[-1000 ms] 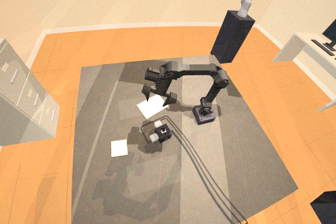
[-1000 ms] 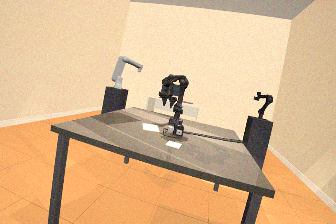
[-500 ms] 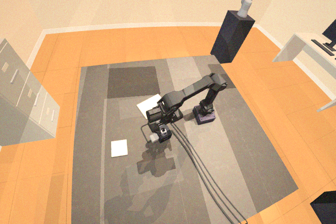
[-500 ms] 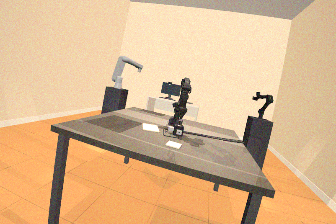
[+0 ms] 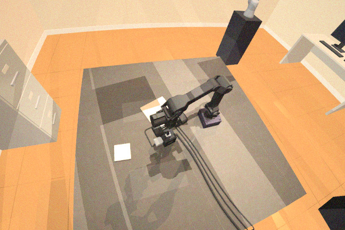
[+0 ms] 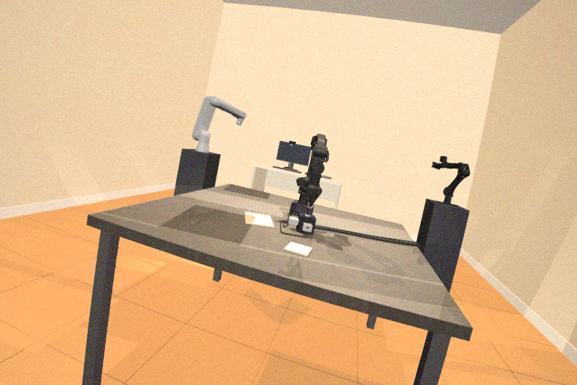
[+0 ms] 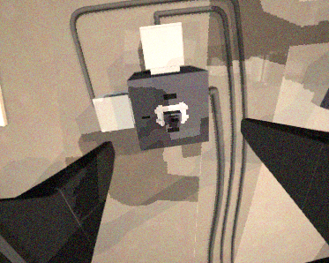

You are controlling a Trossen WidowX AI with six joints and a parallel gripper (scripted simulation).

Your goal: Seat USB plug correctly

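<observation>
Now: the USB plug 4 cm below my gripper tip. Also, from my gripper tip: white sheet: 1 cm ahead, 23 cm to the right, 13 cm below.
</observation>
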